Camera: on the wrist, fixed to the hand. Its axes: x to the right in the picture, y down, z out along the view.
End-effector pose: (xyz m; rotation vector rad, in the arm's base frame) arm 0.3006 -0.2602 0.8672 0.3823 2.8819 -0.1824
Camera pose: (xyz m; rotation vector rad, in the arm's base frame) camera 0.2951 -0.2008 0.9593 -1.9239 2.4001 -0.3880
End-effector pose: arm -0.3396 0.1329 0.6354 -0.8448 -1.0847 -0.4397
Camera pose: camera -0.2500 0.0844 0.5946 0.2456 -1.5653 -1.7537
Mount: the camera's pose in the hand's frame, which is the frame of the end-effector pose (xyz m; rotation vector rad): -0.0026 0.0469 -0.0992 0.0030 0.0294 -1.6184
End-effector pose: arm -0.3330 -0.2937 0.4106 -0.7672 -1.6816 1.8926
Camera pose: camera -0.2621 -0.2300 0.3561 0.5460 -1.4020 0.6689
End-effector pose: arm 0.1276 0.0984 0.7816 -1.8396 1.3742 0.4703
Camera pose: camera 0.0682 0.0191 0.8289 -2.2610 -0.3683 -0.4150
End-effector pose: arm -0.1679 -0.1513 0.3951 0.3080 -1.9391 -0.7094
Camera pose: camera -0.0749 -0.1468 0.4532 1.9407 -1.3122 -1.6247
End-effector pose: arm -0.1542 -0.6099 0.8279 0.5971 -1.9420 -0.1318
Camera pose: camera -0.0824 -0.5508 0.8861 1.9881 -0.9733 -1.0804
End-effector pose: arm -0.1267 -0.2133 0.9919 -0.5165 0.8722 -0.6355
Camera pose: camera -0.1959 -0.1940 0.9089 -1.1919 0.3053 -2.0948
